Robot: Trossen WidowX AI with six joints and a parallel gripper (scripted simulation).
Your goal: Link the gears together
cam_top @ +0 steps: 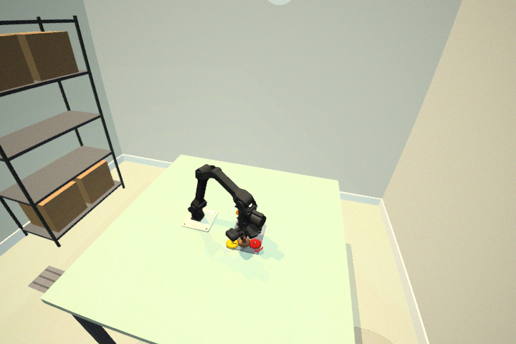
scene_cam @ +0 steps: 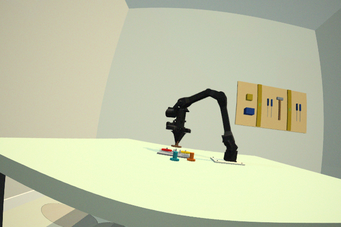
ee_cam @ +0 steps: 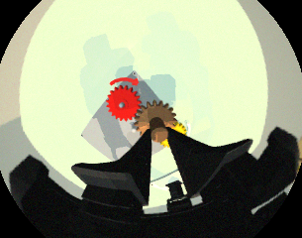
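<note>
Now: the yellow gear 6 cm behind my gripper tip, 5 cm below it and 1 cm to the right of it. The rest, counted from my gripper tip: brown gear 1 cm below; then red gear 5 cm below, 5 cm ahead, 3 cm to the left; then grey board 8 cm to the left, 6 cm below.
</note>
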